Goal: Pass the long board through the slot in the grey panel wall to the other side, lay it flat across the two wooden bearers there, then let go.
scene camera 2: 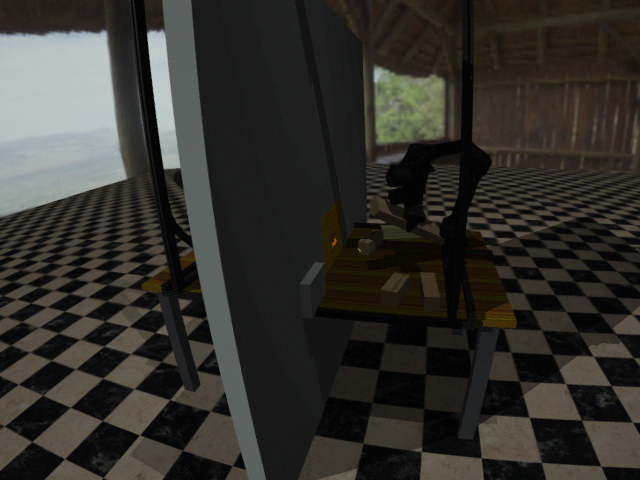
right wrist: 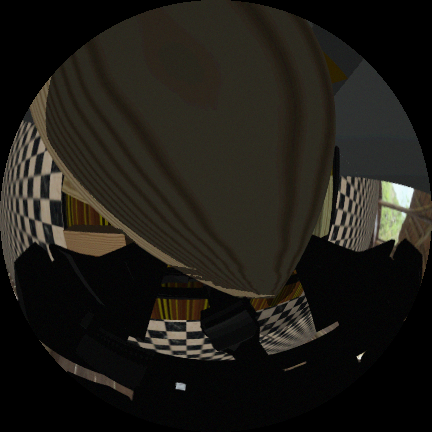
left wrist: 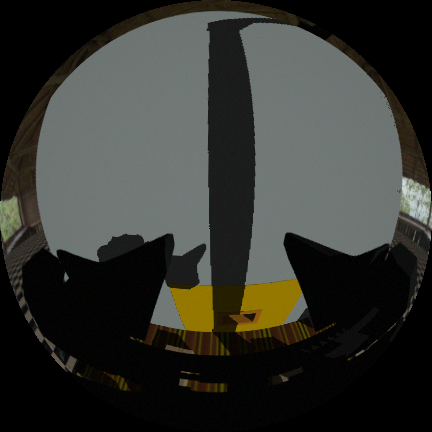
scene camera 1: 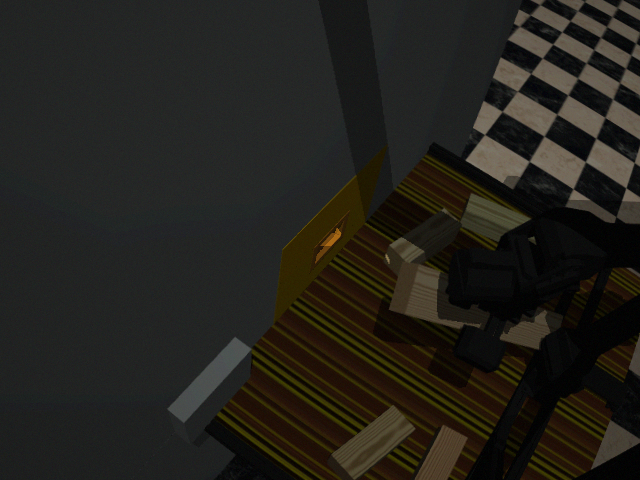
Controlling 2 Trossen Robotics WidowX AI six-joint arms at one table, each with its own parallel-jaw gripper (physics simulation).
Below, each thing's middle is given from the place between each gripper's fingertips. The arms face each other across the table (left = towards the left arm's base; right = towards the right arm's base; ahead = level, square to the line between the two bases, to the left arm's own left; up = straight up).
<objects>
Right now my right hand is 20 mm short of the slot (scene camera 1: pixel 336 233), 290 mm to the right of it and 70 mm above it. The rest, counted from my right hand: grey block (scene camera 1: pixel 193 410): 290 mm behind, 300 mm to the left, 110 mm below.
Right now the slot is 26 cm below my left hand, 11 cm to the right of it and 4 cm behind it. Also, from my left hand: grey block: 34 cm behind, 29 cm below, 10 cm to the right.
</objects>
